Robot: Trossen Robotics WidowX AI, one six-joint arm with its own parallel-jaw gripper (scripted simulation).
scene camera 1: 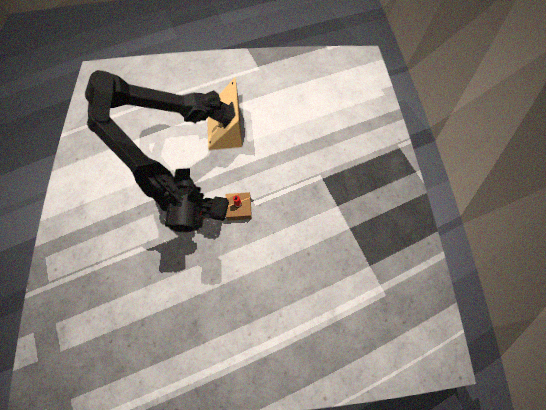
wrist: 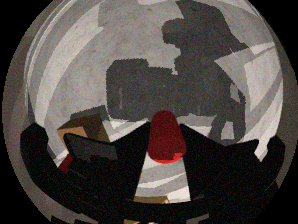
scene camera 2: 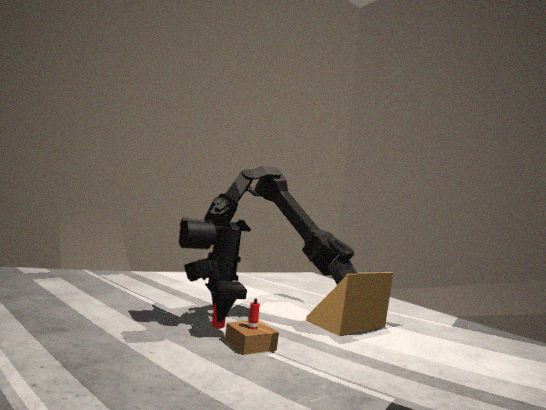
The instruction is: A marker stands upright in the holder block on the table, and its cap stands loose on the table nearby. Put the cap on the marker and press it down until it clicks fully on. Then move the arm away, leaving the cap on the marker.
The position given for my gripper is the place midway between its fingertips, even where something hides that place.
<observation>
I see my gripper (scene camera 2: 218,319) and a red cap (wrist: 166,144).
My gripper also shows in scene camera 1 (scene camera 1: 201,214) and in the wrist view (wrist: 164,126).
</observation>
